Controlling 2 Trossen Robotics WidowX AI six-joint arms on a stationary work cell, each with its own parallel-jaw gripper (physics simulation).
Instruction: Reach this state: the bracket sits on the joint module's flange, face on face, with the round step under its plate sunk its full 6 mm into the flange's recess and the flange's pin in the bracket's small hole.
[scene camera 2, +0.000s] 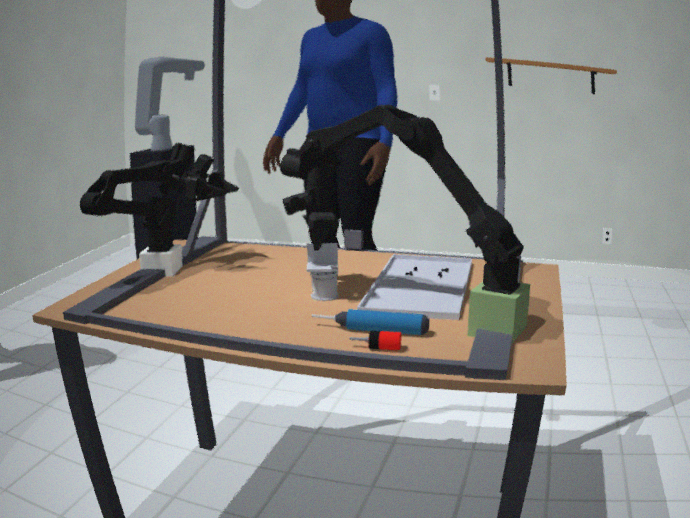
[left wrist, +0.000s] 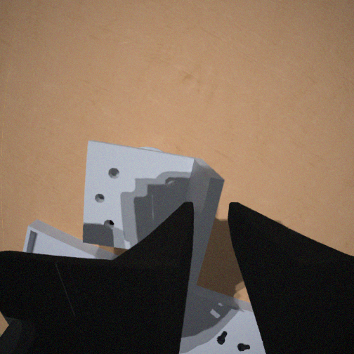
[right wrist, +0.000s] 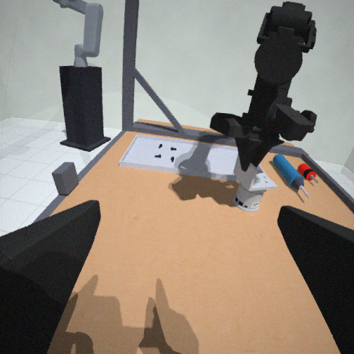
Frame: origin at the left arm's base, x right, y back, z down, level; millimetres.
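Seen in the pictures: left gripper, fingertip midpoint: (scene camera 2: 315, 248); right gripper, fingertip midpoint: (scene camera 2: 232, 191); left arm's base, origin of the base link: (scene camera 2: 501, 287); right arm's base, origin of the base link: (scene camera 2: 160, 249).
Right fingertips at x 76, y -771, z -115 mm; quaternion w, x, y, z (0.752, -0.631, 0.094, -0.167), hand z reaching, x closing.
Note:
Offsets run from my right fingertips to a thing's top centre. "*": to the spot under its first point.
The light grey L-shaped bracket (scene camera 2: 322, 255) (left wrist: 102, 156) (right wrist: 246, 176) stands on top of the white joint module {dx -67, dy +339, dz +146 mm} (scene camera 2: 324, 287) (left wrist: 150, 149) (right wrist: 248, 199), plate down and wall up. The plate shows several holes in the left wrist view. The step, recess, pin and any gap under the plate are hidden or too small to tell. My left gripper (scene camera 2: 317, 247) (left wrist: 210, 210) (right wrist: 247, 170) points down at the bracket's upright wall, its fingers a narrow gap apart and holding nothing. My right gripper (scene camera 2: 236, 188) (right wrist: 192, 212) is wide open and empty, high above the table at the picture's left.
A white tray {dx +109, dy +499, dz +194 mm} (scene camera 2: 409, 310) (right wrist: 145, 165) with several small black screws lies right of the module in the scene view. A blue screwdriver {* dx -199, dy +572, dz +182 mm} (scene camera 2: 384, 322) (right wrist: 287, 171) and a red-and-black driver {dx -263, dy +588, dz +176 mm} (scene camera 2: 389, 340) (right wrist: 305, 171) lie nearer the front. A dark frame (scene camera 2: 278, 348) edges the table.

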